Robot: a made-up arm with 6 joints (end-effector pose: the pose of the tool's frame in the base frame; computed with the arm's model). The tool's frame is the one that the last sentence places. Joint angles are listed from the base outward.
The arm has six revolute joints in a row. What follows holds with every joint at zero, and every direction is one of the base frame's. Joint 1 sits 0.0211 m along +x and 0.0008 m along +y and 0.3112 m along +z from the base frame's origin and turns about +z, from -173.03 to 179.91 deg. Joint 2 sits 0.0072 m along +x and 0.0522 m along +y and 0.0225 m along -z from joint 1 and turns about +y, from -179.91 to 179.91 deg. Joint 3 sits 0.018 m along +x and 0.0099 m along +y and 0.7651 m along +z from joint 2 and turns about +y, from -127.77 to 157.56 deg. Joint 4 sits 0.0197 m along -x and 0.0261 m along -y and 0.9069 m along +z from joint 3 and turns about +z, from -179.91 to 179.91 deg. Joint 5 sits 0.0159 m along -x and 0.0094 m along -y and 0.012 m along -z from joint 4 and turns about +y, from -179.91 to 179.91 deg. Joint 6 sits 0.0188 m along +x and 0.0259 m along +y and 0.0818 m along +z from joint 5 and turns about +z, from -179.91 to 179.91 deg. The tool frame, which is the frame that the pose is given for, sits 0.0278 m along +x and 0.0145 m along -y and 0.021 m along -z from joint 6; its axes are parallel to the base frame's.
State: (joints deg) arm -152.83 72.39 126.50 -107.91 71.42 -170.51
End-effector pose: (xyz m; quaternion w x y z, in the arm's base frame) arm -0.3819 -0.1966 -0.3740 0.2835 -0.7802 0.2986 0.4709
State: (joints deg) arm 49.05 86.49 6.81 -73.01 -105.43 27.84
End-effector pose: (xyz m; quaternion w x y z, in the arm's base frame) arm 1.0404 1.3660 0.2936 0.5658 -0.5613 -0.1915 0.5728
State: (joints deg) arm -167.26 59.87 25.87 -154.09 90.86 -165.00
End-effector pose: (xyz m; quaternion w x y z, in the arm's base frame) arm -1.5186 -0.3425 0.7744 0.2398 -0.0479 -0.2232 -0.9436
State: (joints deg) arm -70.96 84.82 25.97 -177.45 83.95 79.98
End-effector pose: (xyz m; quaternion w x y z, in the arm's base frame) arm 0.5366 -1.5157 0.0954 0.0736 -0.0369 0.2301 -0.9697
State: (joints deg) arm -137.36 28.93 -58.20 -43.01 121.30 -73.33
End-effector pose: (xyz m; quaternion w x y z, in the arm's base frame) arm 0.0474 0.0175 1.6892 0.2608 -0.6555 -0.3797 0.5984
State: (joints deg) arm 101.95 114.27 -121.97 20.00 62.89 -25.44
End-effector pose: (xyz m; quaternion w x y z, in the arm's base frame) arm -0.1518 0.5909 0.8436 0.5976 -0.4534 0.1122 0.6517
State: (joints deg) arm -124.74 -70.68 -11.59 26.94 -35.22 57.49
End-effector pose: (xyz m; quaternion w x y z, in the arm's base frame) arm 1.0251 1.3458 0.6436 0.5384 -0.8294 0.1091 -0.1016
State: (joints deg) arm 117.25 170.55 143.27 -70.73 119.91 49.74
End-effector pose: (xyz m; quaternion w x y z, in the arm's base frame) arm 0.2073 -0.4331 0.1091 0.1435 0.2058 0.7260 0.6403
